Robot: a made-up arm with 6 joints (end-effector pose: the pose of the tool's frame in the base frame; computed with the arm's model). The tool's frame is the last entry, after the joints.
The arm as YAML. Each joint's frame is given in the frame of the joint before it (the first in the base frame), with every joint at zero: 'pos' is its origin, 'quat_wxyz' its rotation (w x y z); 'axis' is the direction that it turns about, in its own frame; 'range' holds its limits. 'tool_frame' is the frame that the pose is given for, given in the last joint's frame.
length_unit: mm
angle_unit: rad
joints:
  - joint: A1
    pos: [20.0, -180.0, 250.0]
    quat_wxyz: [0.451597, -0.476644, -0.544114, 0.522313]
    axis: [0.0, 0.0, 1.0]
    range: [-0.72, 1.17]
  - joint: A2
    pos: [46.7, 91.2, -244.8]
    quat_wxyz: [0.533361, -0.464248, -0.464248, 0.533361]
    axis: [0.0, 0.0, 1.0]
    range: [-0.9, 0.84]
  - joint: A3
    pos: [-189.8, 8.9, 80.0]
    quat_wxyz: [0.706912, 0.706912, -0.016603, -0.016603]
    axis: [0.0, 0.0, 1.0]
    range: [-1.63, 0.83]
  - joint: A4
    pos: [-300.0, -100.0, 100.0]
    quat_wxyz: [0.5, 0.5, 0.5, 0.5]
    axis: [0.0, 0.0, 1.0]
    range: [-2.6, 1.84]
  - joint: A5
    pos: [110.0, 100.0, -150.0]
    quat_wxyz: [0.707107, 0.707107, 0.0, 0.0]
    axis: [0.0, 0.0, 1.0]
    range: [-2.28, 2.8]
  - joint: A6
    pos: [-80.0, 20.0, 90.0]
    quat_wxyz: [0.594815, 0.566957, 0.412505, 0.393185]
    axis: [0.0, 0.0, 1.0]
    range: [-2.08, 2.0]
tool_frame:
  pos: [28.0, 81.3, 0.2]
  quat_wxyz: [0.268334, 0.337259, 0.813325, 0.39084]
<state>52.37 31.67 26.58 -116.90 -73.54 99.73</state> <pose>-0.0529 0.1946 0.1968 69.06 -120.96 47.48</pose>
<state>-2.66 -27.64 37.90 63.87 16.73 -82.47</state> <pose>0.3259 0.1210 0.6150 -138.12 96.38 39.96</pose>
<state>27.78 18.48 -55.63 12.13 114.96 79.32</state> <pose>-0.0031 -0.4917 0.7147 -9.77 67.36 -89.68</pose>
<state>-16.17 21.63 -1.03 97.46 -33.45 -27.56</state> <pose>-0.1226 -0.2187 0.6045 -125.90 108.87 18.37</pose>
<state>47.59 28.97 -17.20 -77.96 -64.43 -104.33</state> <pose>-0.0046 0.0554 0.6060 87.17 12.36 23.88</pose>
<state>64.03 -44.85 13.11 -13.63 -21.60 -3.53</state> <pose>0.6073 0.1855 0.3615 106.20 29.94 -46.60</pose>
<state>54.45 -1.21 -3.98 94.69 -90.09 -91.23</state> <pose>-0.0630 0.3207 0.4437 15.75 -155.01 -22.03</pose>
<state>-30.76 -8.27 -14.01 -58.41 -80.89 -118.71</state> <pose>0.3790 -0.5226 0.5506 158.38 -10.91 -39.08</pose>
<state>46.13 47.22 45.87 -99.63 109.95 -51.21</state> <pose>-0.1127 0.2818 0.0346 -138.32 -4.80 110.70</pose>
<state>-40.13 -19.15 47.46 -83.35 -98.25 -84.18</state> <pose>0.5344 -0.0835 0.6541 98.47 54.92 27.98</pose>
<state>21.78 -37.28 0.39 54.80 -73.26 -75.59</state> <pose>0.3623 0.0210 0.7597 50.44 -81.86 -64.31</pose>
